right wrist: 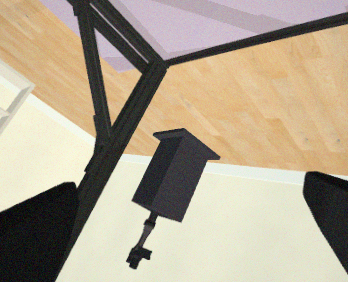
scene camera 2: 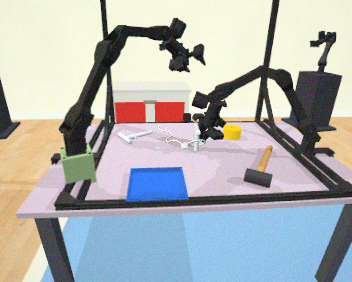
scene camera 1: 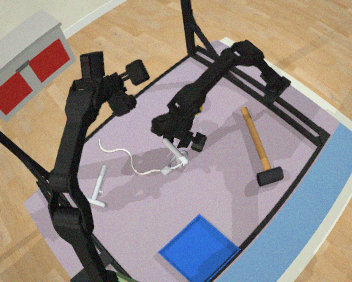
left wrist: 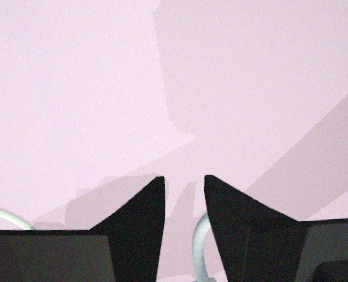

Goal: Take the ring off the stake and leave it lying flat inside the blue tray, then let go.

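Seen in the pictures: left gripper, fingertip midpoint: (left wrist: 184,183); right gripper, fingertip midpoint: (right wrist: 191,188) (scene camera 2: 197,68) (scene camera 1: 131,77); left arm's base, origin of the base link: (scene camera 2: 306,149) (scene camera 1: 272,91); right arm's base, origin of the base link: (scene camera 2: 75,150).
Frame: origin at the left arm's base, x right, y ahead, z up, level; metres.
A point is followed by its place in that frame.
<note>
The pale ring (scene camera 1: 187,155) @(x 0.252, y 0.399, z 0.034 m) (scene camera 2: 203,144) @(x 0.278, y 0.379, z -0.001 m) (left wrist: 198,250) @(x 0.311, y 0.420, z -0.009 m) is around the upright white stake (scene camera 1: 174,150) @(x 0.285, y 0.418, z 0.090 m) (scene camera 2: 196,137) near the table's middle. In the left wrist view the ring is partly hidden by the finger at the picture's right. My left gripper (scene camera 1: 177,142) @(x 0.316, y 0.360, z -0.002 m) (scene camera 2: 202,131) (left wrist: 184,183) @(x 0.316, y 0.360, z -0.002 m) is narrowly open, with nothing between its fingers, close above the ring and beside the stake. The blue tray (scene camera 1: 200,250) @(x 0.107, y 0.699, z -0.013 m) (scene camera 2: 157,184) @(x 0.114, y 0.702, z -0.013 m) lies empty at the table's near edge. My right gripper (scene camera 1: 131,89) (scene camera 2: 196,67) @(x 0.424, y 0.329, z 0.318 m) (right wrist: 191,188) @(x 0.424, y 0.329, z 0.318 m) is wide open and empty, high above the table.
A white cable (scene camera 1: 133,162) @(x 0.448, y 0.464, z -0.013 m) (scene camera 2: 169,137) @(x 0.445, y 0.464, z -0.013 m) ends beside the stake. A white T-shaped piece (scene camera 1: 100,180) @(x 0.536, y 0.575, z -0.002 m) (scene camera 2: 137,135) @(x 0.531, y 0.599, z -0.006 m) lies at the left. A hammer (scene camera 1: 256,142) @(x 0.027, y 0.270, z 0.011 m) (scene camera 2: 258,177) @(x -0.065, y 0.401, z 0.020 m) lies at the right. A yellow cylinder (scene camera 2: 232,132) @(x 0.282, y 0.197, z 0.022 m) stands behind. A green box (scene camera 2: 78,166) @(x 0.244, y 0.931, z 0.057 m) is by the right arm's base.
</note>
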